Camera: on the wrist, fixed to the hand. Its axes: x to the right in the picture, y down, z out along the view.
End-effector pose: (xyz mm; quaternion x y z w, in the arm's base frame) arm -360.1 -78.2 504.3 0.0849 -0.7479 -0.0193 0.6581
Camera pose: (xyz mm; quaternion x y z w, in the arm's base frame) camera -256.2 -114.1 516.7 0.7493 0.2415 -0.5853 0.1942
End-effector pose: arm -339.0 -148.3 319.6 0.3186 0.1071 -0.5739 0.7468
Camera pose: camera -357.4 -97.9 222.9 -0.0839 -0.4902 0.6493 0.5754
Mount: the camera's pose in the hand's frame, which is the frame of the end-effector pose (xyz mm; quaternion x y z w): 5.2 -44.2 -101.3 0.0342 0.2690 -0.9623 0.0221
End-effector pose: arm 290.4 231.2 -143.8 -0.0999 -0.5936 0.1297 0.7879
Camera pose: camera 392.9 190.7 -153.2 0.5611 0.1071 -0.7619 0.3053
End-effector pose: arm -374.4 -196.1 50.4 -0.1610 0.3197 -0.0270 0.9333
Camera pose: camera -429.3 -267.4 -13.9 0.2720 -0.1023 0.9530 0.0859
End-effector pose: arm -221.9 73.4 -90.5 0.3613 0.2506 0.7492 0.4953
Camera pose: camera -278.4 93.4 -183.5 -0.4178 0.5121 -0.3715 0.6521
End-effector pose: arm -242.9 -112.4 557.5 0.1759 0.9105 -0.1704 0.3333
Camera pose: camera -321.2 -106.9 635.5 0.8150 -0.2732 0.3083 0.4075
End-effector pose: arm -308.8 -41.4 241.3 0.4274 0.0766 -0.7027 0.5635
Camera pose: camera -294.6 30.1 158.1 -0.1440 -0.5406 0.4455 0.6990
